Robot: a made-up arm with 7 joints. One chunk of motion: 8 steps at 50 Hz.
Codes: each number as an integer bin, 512 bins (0 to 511) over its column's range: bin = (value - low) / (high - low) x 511, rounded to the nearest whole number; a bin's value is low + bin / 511 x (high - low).
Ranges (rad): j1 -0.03..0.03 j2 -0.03..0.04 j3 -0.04..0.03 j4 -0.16..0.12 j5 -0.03..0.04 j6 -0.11..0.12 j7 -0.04..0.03
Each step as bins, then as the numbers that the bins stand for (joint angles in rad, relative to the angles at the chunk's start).
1 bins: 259 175 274 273 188 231 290
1 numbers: 0.0004 -0.0060 -0.0025 -0.0104 -0.0042 -0.0060 -0.0003
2 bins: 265 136 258 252 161 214 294
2 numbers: 0.0011 -0.0114 -0.0047 -0.0219 -0.0079 -0.0137 0.0003
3 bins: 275 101 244 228 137 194 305
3 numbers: 0.0023 -0.0162 -0.0066 -0.0351 -0.0112 -0.0227 0.0018
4 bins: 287 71 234 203 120 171 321
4 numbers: 0.0037 -0.0203 -0.0079 -0.0488 -0.0136 -0.0330 0.0040
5 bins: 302 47 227 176 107 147 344
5 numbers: 0.0055 -0.0236 -0.0089 -0.0636 -0.0153 -0.0438 0.0071
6 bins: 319 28 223 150 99 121 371
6 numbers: 0.0075 -0.0262 -0.0095 -0.0778 -0.0164 -0.0555 0.0108
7 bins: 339 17 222 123 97 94 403
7 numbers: 0.0098 -0.0277 -0.0096 -0.0926 -0.0167 -0.0677 0.0152
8 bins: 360 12 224 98 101 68 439
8 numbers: 0.0123 -0.0284 -0.0093 -0.1063 -0.0162 -0.0794 0.0201
